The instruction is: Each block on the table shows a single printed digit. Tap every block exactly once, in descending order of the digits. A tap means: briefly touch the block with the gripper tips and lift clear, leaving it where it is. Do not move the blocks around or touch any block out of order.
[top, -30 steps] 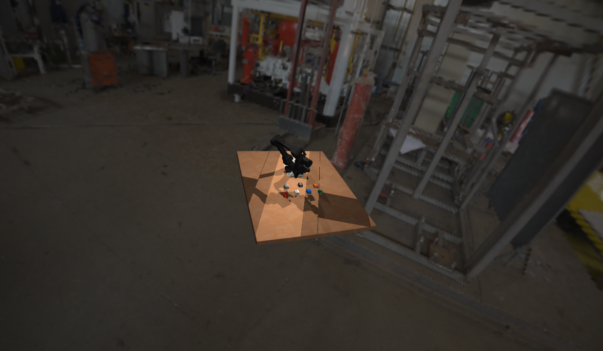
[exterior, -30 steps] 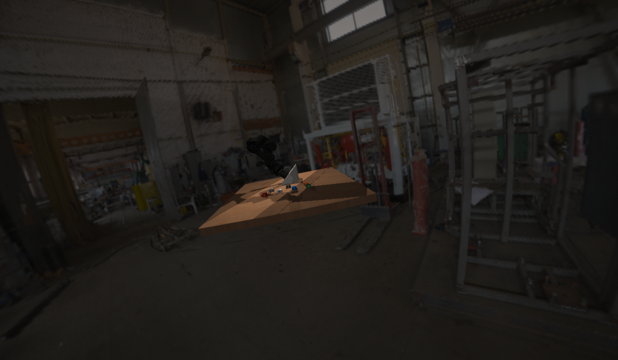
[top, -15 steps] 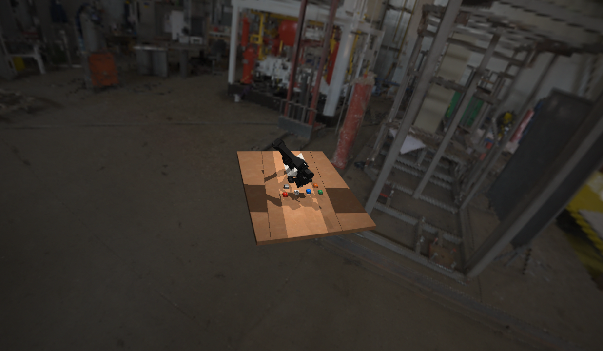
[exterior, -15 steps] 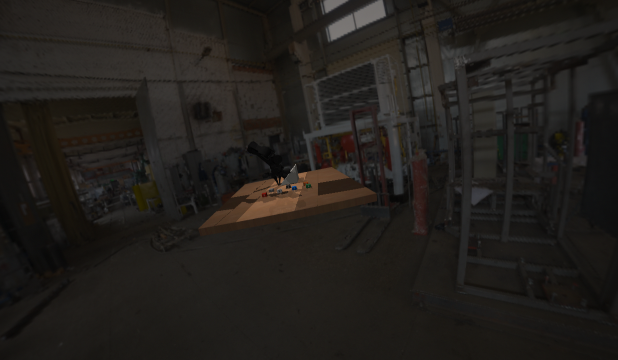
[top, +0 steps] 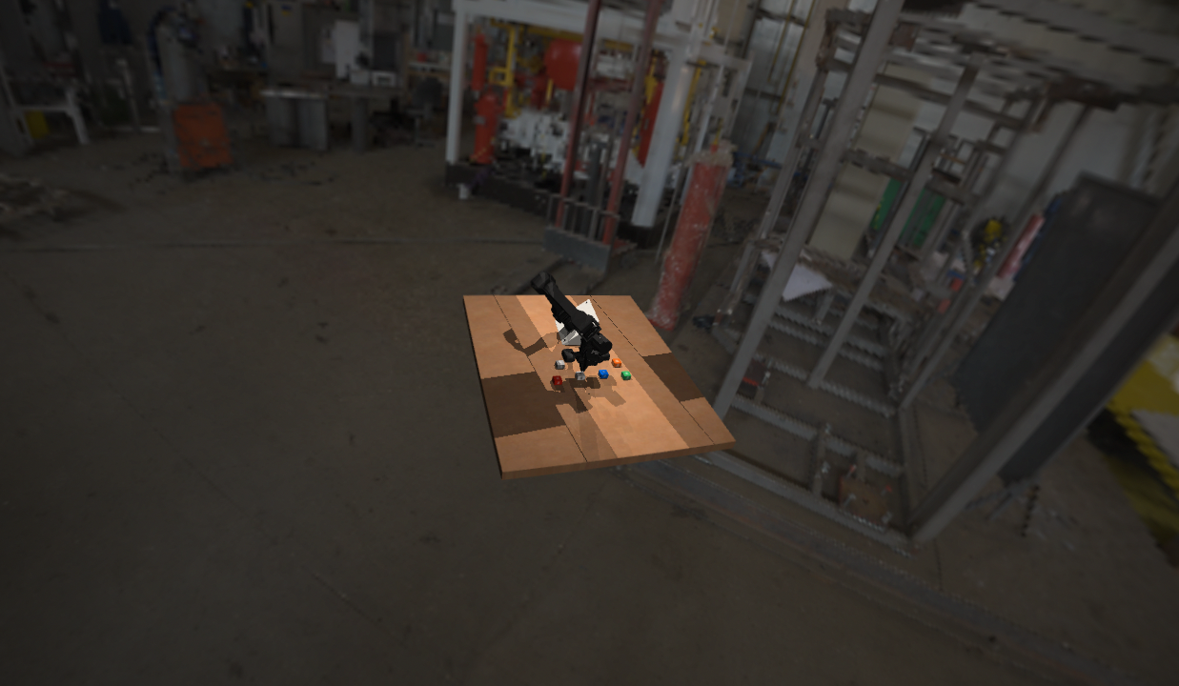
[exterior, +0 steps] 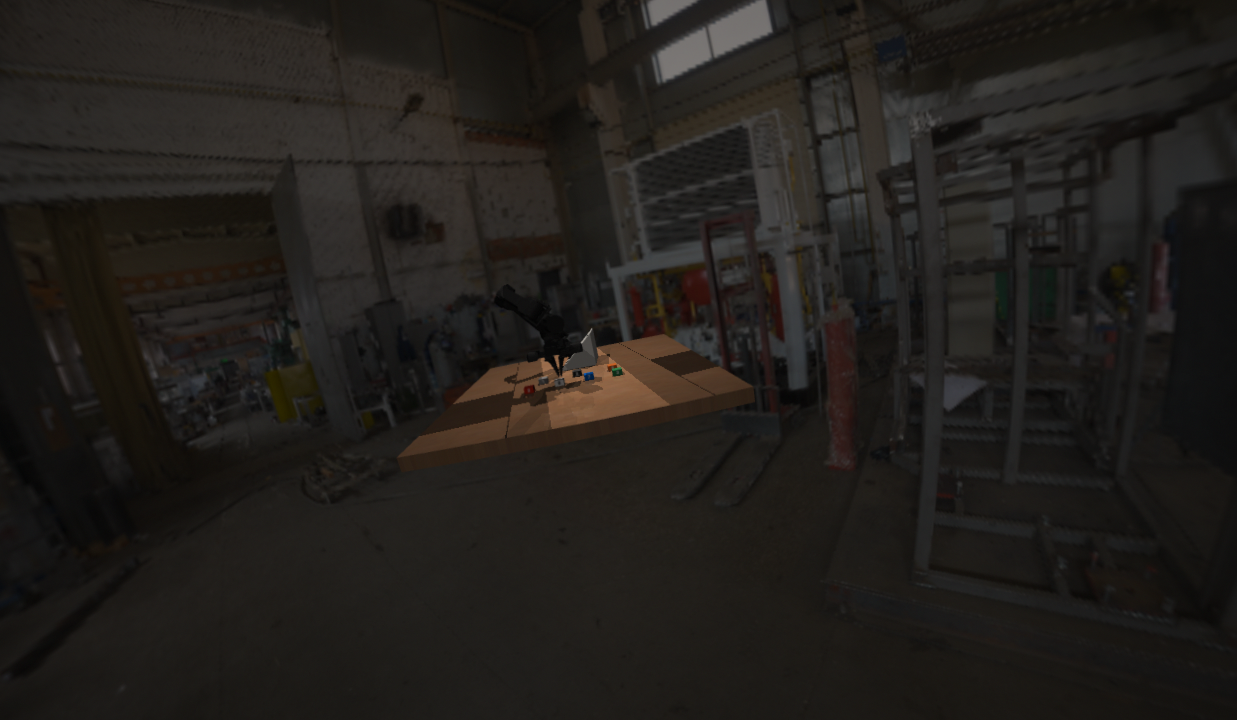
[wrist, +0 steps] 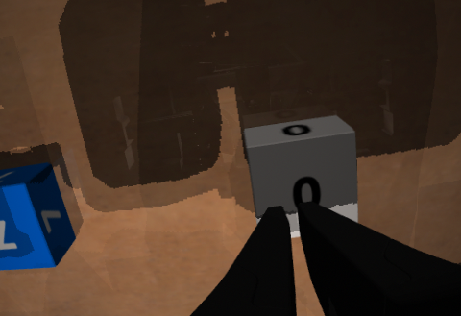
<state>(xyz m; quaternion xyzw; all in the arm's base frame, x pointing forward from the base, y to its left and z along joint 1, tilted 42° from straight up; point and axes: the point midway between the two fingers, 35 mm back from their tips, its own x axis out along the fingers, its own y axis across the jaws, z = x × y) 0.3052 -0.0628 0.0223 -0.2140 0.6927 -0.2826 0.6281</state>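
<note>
The white block lies 20 mm below my gripper tip and 10 mm to the right of it. From my gripper tip the other things lie so: black block: 80 mm behind, 60 mm to the left, 20 mm below; then blue block: 100 mm to the left, 20 mm below, 10 mm ahead; then grey block: 80 mm behind, 70 mm to the right, 20 mm below.
</note>
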